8 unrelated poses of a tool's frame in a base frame.
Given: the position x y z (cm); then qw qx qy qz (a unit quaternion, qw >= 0).
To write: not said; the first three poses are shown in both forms.
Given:
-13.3 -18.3 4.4 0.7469 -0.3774 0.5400 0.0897
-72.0 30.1 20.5 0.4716 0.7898 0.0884 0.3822
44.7 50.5 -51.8 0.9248 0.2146 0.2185 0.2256
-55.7 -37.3 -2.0 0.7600 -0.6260 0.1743 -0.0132
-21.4 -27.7 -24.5 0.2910 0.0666 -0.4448 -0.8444
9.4 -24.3 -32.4 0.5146 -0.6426 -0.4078 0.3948
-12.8 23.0 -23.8 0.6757 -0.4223 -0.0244 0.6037
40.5 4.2 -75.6 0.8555 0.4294 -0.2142 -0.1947
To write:
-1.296 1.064 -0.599 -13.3 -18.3 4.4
1.884 -0.547 0.626 -72.0 30.1 20.5
0.548 0.312 0.567 44.7 50.5 -51.8
-1.410 0.251 -0.249 -55.7 -37.3 -2.0
0.925 -0.147 -2.551 -21.4 -27.7 -24.5
-1.731 0.088 1.206 9.4 -24.3 -32.4
-0.752 0.497 1.259 -12.8 23.0 -23.8
0.988 -0.201 -0.556 40.5 4.2 -75.6

